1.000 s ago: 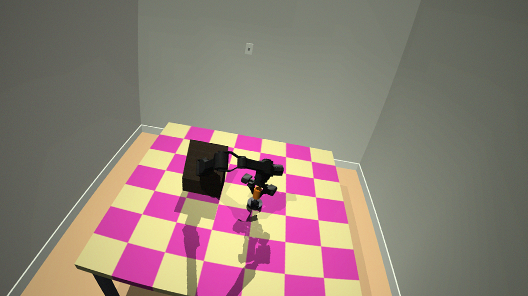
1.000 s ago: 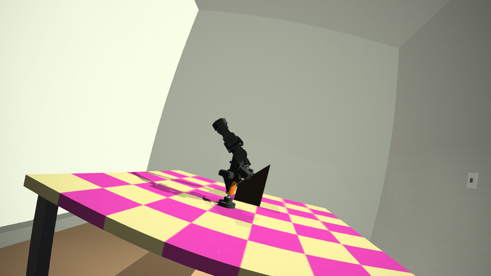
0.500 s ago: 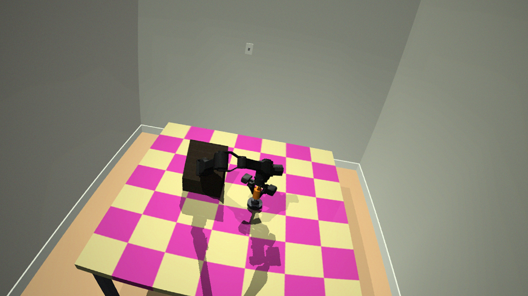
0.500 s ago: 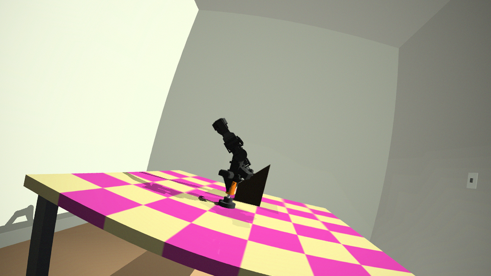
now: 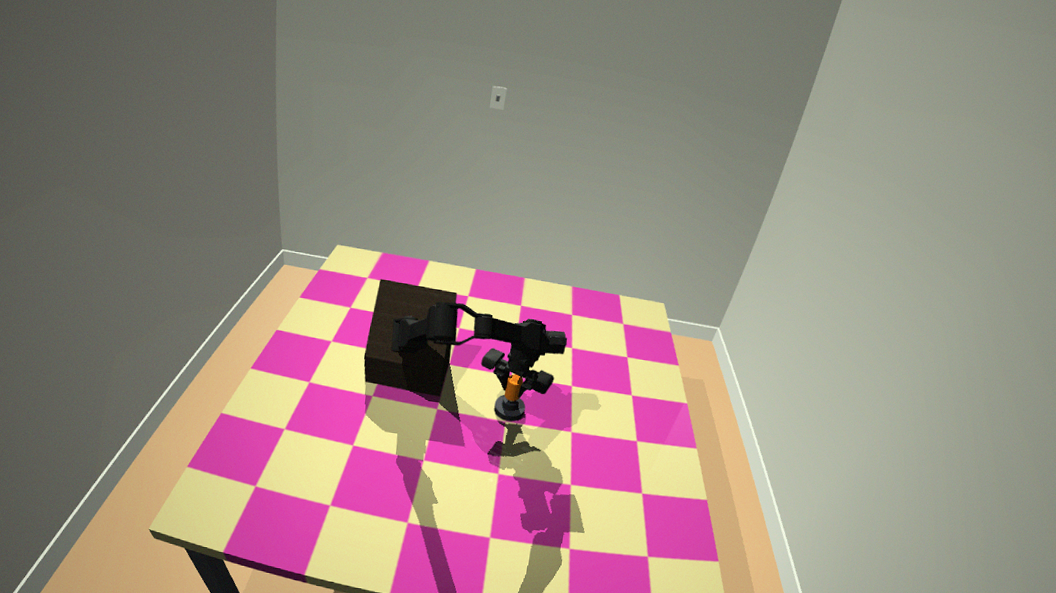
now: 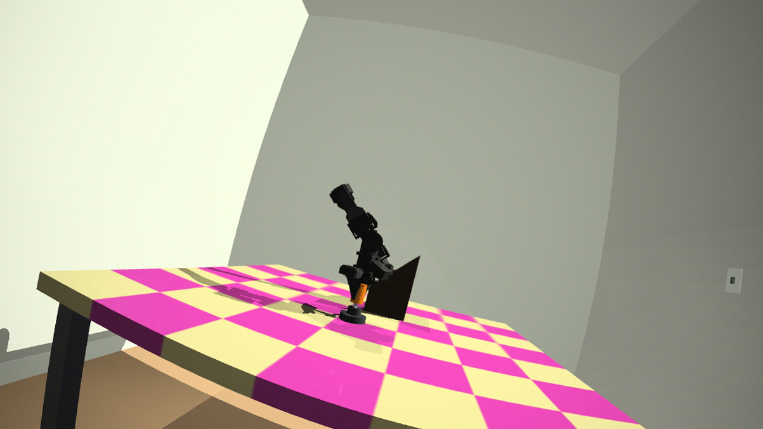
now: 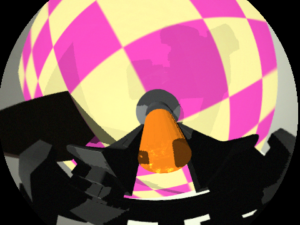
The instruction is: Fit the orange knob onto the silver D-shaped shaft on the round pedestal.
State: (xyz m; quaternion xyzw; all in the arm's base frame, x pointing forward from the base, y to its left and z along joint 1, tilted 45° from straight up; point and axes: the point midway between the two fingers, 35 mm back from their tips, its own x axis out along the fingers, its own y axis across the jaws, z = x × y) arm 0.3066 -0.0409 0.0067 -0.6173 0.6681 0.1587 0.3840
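Right now the round dark pedestal is 4 cm below my gripper tip. Round my gripper tip: orange knob 3 cm above.
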